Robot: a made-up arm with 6 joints. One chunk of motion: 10 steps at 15 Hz.
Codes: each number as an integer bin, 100 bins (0 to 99) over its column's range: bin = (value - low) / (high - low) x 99, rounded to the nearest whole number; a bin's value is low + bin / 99 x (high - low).
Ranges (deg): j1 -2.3..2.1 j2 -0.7..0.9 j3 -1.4..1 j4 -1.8..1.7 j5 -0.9..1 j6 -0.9..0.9
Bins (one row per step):
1: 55 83 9 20 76 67
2: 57 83 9 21 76 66
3: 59 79 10 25 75 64
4: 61 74 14 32 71 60
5: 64 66 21 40 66 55
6: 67 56 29 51 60 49
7: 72 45 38 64 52 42
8: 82 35 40 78 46 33
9: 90 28 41 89 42 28
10: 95 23 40 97 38 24
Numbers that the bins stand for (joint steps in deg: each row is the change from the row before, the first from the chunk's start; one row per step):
1: 0.144 0.641 -1.182 -1.093 0.559 0.318
2: 0.233 0.641 -1.182 -1.058 0.559 0.300
3: 0.322 0.577 -1.158 -0.916 0.539 0.264
4: 0.411 0.496 -1.061 -0.669 0.463 0.191
5: 0.544 0.367 -0.891 -0.386 0.367 0.100
6: 0.678 0.205 -0.697 0.003 0.252 -0.009
7: 0.900 0.027 -0.479 0.463 0.098 -0.136
8: 1.344 -0.134 -0.430 0.958 -0.017 -0.300
9: 1.700 -0.247 -0.406 1.346 -0.094 -0.391
10: 1.922 -0.328 -0.430 1.629 -0.171 -0.464

